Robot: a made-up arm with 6 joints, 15 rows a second.
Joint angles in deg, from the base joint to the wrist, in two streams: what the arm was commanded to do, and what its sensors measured. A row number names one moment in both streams.
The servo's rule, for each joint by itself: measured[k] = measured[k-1] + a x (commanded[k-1-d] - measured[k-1]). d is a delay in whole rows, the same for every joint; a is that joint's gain. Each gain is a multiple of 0.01, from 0.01 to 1. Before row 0 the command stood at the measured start. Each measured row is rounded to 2 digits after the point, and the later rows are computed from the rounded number. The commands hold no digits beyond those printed.
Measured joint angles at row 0:
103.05 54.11 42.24 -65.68 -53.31 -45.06
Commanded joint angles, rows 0 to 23:
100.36 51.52 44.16 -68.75 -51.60 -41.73
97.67 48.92 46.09 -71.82 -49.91 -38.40
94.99 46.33 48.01 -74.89 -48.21 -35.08
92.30 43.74 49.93 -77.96 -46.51 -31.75
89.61 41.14 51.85 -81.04 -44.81 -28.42
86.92 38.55 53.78 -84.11 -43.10 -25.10
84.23 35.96 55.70 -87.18 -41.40 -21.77
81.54 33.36 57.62 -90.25 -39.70 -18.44
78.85 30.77 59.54 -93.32 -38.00 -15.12
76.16 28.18 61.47 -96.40 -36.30 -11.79
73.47 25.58 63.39 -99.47 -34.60 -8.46
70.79 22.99 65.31 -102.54 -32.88 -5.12
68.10 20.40 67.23 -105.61 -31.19 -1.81
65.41 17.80 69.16 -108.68 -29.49 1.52
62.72 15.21 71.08 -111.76 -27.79 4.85
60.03 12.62 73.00 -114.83 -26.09 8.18
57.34 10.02 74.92 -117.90 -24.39 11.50
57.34 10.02 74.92 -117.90 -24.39 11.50
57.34 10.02 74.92 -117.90 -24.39 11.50
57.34 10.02 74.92 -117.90 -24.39 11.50
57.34 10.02 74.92 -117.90 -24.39 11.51
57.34 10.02 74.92 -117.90 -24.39 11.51
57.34 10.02 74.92 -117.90 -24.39 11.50
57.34 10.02 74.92 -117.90 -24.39 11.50
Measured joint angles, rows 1 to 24:
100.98 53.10 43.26 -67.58 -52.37 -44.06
98.43 51.47 44.76 -70.21 -51.02 -42.36
95.78 49.47 46.48 -73.11 -49.47 -40.18
93.10 47.24 48.31 -76.12 -47.84 -37.65
90.41 44.86 50.19 -79.17 -46.17 -34.88
87.72 42.40 52.09 -82.23 -44.48 -31.95
85.03 39.89 54.00 -85.30 -42.79 -28.90
82.34 37.34 55.92 -88.37 -41.09 -25.76
79.65 34.78 57.84 -91.44 -39.39 -22.57
76.96 32.21 59.76 -94.52 -37.69 -19.34
74.27 29.62 61.68 -97.59 -35.99 -16.08
71.59 27.03 63.60 -100.66 -34.28 -12.79
68.90 24.44 65.52 -103.73 -32.58 -9.50
66.21 21.85 67.45 -106.80 -30.88 -6.19
63.52 19.26 69.37 -109.88 -29.18 -2.88
60.83 16.67 71.29 -112.95 -27.48 0.44
58.14 14.08 73.21 -116.02 -25.78 3.76
57.52 12.50 74.12 -117.19 -25.02 6.08
57.38 11.53 74.54 -117.63 -24.67 7.71
57.35 10.94 74.74 -117.80 -24.52 8.85
57.34 10.58 74.84 -117.86 -24.45 9.65
57.34 10.36 74.88 -117.88 -24.42 10.21
57.34 10.23 74.90 -117.89 -24.40 10.60
57.34 10.15 74.91 -117.90 -24.39 10.87
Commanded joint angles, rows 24 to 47:
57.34 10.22 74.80 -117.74 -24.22 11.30
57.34 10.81 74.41 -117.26 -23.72 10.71
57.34 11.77 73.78 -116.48 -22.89 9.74
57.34 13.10 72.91 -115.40 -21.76 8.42
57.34 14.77 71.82 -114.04 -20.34 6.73
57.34 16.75 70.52 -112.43 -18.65 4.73
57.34 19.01 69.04 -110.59 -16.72 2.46
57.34 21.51 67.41 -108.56 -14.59 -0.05
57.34 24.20 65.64 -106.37 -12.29 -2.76
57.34 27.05 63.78 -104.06 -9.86 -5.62
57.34 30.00 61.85 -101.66 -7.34 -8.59
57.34 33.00 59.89 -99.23 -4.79 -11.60
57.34 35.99 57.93 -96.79 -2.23 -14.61
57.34 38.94 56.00 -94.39 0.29 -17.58
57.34 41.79 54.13 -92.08 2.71 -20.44
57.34 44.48 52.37 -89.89 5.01 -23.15
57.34 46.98 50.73 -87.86 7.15 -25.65
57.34 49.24 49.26 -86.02 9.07 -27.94
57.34 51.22 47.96 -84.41 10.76 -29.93
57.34 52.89 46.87 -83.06 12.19 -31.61
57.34 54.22 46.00 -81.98 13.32 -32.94
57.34 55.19 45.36 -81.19 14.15 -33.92
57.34 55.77 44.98 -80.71 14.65 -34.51
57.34 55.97 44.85 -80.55 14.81 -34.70
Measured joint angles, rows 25 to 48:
57.34 10.18 74.85 -117.80 -24.30 11.00
57.34 10.43 74.62 -117.47 -23.98 10.91
57.34 10.95 74.17 -116.86 -23.38 10.56
57.34 11.79 73.50 -115.95 -22.49 9.92
57.34 12.95 72.61 -114.77 -21.31 8.96
57.34 14.43 71.50 -113.32 -19.85 7.69
57.34 16.22 70.20 -111.63 -18.13 6.12
57.34 18.28 68.72 -109.73 -16.18 4.27
57.34 20.59 67.09 -107.65 -14.04 2.16
57.34 23.11 65.34 -105.42 -11.74 -0.17
57.34 25.80 63.49 -103.09 -9.32 -2.70
57.34 28.61 61.58 -100.70 -6.83 -5.37
57.34 31.49 59.65 -98.28 -4.30 -8.14
57.34 34.40 57.72 -95.87 -1.78 -10.97
57.34 37.28 55.82 -93.52 0.69 -13.81
57.34 40.09 53.99 -91.27 3.07 -16.61
57.34 42.78 52.26 -89.16 5.31 -19.32
57.34 45.30 50.67 -87.21 7.38 -21.91
57.34 47.61 49.23 -85.47 9.24 -24.32
57.34 49.67 47.98 -83.98 10.86 -26.51
57.34 51.44 46.93 -82.74 12.21 -28.44
57.34 52.90 46.10 -81.78 13.28 -30.08
57.34 54.02 45.51 -81.12 14.03 -31.41
57.34 54.78 45.16 -80.77 14.46 -32.40

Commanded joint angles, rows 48 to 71:
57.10 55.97 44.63 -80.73 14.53 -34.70
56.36 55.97 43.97 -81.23 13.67 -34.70
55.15 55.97 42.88 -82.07 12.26 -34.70
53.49 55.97 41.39 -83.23 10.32 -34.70
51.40 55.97 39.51 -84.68 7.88 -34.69
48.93 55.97 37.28 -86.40 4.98 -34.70
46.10 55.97 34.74 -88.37 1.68 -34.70
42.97 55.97 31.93 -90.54 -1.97 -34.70
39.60 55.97 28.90 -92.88 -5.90 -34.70
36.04 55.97 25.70 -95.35 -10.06 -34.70
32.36 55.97 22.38 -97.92 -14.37 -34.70
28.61 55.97 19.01 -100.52 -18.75 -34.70
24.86 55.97 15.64 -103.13 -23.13 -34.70
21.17 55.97 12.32 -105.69 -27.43 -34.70
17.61 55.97 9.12 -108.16 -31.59 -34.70
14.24 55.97 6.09 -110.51 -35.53 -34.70
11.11 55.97 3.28 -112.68 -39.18 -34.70
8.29 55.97 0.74 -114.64 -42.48 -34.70
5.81 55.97 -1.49 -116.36 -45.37 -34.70
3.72 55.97 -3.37 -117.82 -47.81 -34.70
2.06 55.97 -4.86 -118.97 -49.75 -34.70
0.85 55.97 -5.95 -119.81 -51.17 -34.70
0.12 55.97 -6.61 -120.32 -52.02 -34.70
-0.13 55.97 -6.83 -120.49 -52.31 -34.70
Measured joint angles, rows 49 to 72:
57.16 55.24 44.88 -80.75 14.50 -33.09
56.54 55.52 44.40 -81.05 14.04 -33.57
55.47 55.70 43.59 -81.68 13.06 -33.91
53.95 55.81 42.42 -82.64 11.55 -34.15
51.99 55.87 40.88 -83.90 9.53 -34.31
49.63 55.91 38.97 -85.45 7.03 -34.43
46.91 55.93 36.73 -87.26 4.09 -34.51
43.88 55.95 34.19 -89.29 0.76 -34.57
40.58 55.96 31.39 -91.52 -2.90 -34.61
37.08 55.96 28.37 -93.89 -6.84 -34.64
33.45 55.96 25.20 -96.39 -10.98 -34.66
29.72 55.96 21.92 -98.95 -15.25 -34.67
25.98 55.96 18.59 -101.54 -19.58 -34.68
22.28 55.96 15.27 -104.11 -23.90 -34.69
18.68 55.96 12.01 -106.62 -28.13 -34.69
15.26 55.96 8.87 -109.03 -32.20 -34.69
12.06 55.96 5.91 -111.29 -36.04 -34.69
9.16 55.96 3.17 -113.37 -39.58 -34.69
6.58 55.96 0.70 -115.22 -42.76 -34.69
4.38 55.96 -1.46 -116.83 -45.54 -34.69
2.59 55.96 -3.26 -118.16 -47.86 -34.69
1.25 55.96 -4.69 -119.18 -49.68 -34.69
0.38 55.96 -5.71 -119.89 -50.97 -34.69
-0.01 55.96 -6.30 -120.26 -51.71 -34.69

